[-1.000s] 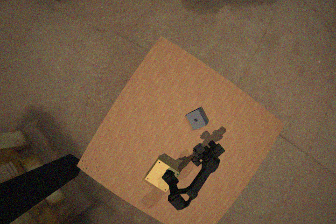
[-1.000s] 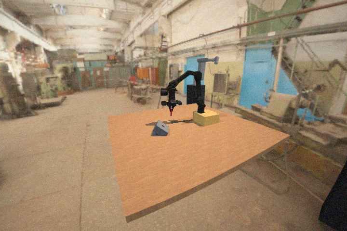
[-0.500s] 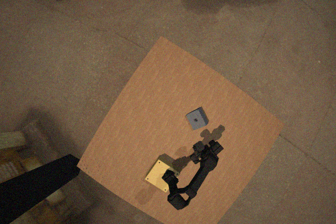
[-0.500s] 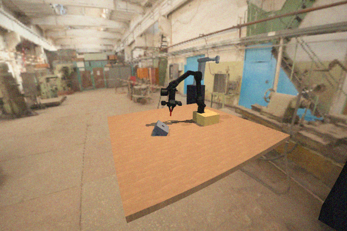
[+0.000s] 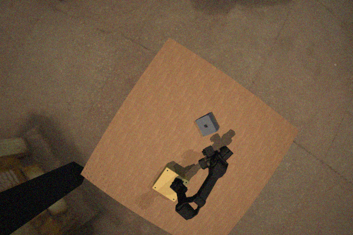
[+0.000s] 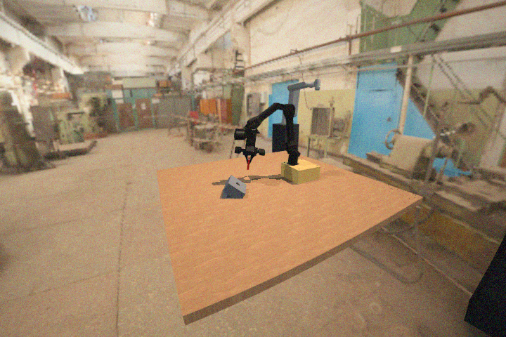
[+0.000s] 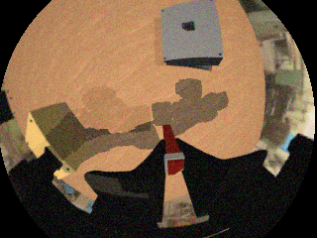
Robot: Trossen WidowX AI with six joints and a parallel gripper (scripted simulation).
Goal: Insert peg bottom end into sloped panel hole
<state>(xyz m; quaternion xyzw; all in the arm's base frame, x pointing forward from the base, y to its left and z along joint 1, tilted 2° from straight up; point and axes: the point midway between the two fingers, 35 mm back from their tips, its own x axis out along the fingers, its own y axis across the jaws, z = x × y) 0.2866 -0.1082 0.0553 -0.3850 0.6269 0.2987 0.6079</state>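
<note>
Right now my gripper tip is 160 mm short of the sloped panel, 110 mm to the right of it and 90 mm above it. Also, from my gripper tip: red peg: 20 mm above.
</note>
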